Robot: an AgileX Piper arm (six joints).
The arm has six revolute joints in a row. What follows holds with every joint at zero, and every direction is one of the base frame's.
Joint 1 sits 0.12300 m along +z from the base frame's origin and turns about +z.
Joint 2 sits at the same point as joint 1 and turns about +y.
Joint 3 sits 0.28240 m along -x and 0.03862 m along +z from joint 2 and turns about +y.
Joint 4 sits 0.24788 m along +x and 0.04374 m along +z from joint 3 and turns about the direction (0.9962, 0, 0.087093).
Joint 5 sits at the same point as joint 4 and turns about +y.
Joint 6 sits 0.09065 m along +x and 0.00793 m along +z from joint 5 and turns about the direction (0.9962, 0, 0.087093).
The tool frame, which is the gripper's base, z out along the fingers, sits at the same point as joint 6; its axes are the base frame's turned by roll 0.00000, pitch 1.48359 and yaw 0.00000 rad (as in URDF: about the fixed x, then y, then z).
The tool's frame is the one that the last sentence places.
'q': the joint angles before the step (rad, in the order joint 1, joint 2, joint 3, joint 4, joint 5, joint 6). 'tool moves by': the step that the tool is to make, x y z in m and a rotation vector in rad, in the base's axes. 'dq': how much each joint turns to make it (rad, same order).
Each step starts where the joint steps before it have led.
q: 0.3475, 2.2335, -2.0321, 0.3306, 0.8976, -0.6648
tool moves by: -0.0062, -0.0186, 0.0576, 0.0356, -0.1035, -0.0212
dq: -0.0324, -0.0900, -0.0465, 0.0009, 0.0292, -0.0023
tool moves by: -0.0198, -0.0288, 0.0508, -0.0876, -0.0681, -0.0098
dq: -0.0336, -0.1091, -0.0192, -0.0970, 0.0944, -0.0079
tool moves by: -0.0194, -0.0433, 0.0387, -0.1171, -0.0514, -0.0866
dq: -0.0602, -0.1030, 0.0043, -0.1367, 0.0767, 0.0158
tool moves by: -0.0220, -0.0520, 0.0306, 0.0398, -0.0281, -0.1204
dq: -0.1199, -0.1074, 0.0432, 0.0266, 0.0288, 0.0150
